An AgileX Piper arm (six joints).
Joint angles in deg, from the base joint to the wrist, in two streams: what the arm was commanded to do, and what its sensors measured. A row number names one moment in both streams.
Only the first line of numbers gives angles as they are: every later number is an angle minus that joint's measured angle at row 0.
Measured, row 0:
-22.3 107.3 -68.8 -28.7 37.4 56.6
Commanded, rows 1 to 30:
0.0 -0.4 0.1 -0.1 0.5 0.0
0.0 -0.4 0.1 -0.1 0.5 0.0
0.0 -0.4 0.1 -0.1 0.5 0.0
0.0 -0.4 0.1 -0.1 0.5 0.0
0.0 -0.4 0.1 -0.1 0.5 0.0
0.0 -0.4 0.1 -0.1 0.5 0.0
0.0 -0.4 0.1 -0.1 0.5 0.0
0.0 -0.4 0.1 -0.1 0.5 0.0
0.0 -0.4 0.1 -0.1 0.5 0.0
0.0 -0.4 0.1 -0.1 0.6 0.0
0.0 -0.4 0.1 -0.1 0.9 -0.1
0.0 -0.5 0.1 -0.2 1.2 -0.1
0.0 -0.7 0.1 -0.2 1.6 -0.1
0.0 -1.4 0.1 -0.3 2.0 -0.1
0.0 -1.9 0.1 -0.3 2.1 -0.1
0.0 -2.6 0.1 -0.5 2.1 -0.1
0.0 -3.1 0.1 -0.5 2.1 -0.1
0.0 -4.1 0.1 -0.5 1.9 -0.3
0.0 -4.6 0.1 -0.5 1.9 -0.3
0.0 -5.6 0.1 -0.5 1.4 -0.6
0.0 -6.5 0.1 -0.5 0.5 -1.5
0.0 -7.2 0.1 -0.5 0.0 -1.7
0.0 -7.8 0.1 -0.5 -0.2 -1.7
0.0 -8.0 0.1 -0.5 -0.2 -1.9
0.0 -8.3 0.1 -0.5 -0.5 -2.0
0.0 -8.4 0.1 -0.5 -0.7 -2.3
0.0 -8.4 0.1 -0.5 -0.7 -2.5
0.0 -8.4 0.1 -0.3 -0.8 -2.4
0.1 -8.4 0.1 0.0 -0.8 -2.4
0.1 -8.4 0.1 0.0 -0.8 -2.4
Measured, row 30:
0.0 -7.8 0.0 0.2 -0.2 -1.8
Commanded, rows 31 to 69:
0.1 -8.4 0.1 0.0 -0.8 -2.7
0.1 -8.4 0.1 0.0 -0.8 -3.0
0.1 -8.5 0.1 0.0 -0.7 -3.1
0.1 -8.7 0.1 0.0 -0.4 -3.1
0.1 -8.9 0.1 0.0 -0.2 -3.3
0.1 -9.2 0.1 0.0 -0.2 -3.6
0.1 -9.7 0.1 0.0 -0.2 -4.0
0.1 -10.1 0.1 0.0 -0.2 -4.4
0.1 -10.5 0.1 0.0 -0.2 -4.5
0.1 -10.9 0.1 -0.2 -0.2 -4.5
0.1 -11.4 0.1 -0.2 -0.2 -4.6
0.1 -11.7 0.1 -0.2 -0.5 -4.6
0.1 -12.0 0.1 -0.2 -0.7 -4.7
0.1 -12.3 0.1 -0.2 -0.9 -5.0
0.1 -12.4 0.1 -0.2 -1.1 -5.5
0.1 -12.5 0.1 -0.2 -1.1 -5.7
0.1 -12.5 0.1 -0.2 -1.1 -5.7
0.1 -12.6 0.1 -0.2 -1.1 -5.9
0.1 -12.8 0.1 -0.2 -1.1 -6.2
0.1 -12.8 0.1 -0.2 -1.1 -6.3
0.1 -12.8 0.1 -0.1 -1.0 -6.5
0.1 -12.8 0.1 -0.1 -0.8 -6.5
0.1 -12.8 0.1 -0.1 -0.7 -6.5
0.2 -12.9 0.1 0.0 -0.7 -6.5
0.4 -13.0 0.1 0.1 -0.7 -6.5
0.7 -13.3 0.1 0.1 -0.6 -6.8
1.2 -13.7 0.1 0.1 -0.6 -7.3
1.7 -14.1 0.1 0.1 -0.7 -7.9
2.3 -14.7 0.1 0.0 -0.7 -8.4
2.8 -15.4 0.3 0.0 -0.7 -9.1
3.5 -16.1 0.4 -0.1 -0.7 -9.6
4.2 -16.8 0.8 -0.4 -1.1 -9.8
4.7 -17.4 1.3 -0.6 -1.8 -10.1
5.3 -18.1 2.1 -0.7 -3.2 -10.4
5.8 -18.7 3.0 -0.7 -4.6 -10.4
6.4 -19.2 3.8 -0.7 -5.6 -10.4
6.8 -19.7 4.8 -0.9 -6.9 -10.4
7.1 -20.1 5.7 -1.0 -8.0 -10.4
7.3 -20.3 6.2 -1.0 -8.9 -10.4
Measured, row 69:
6.1 -18.8 3.5 -0.2 -4.7 -9.7
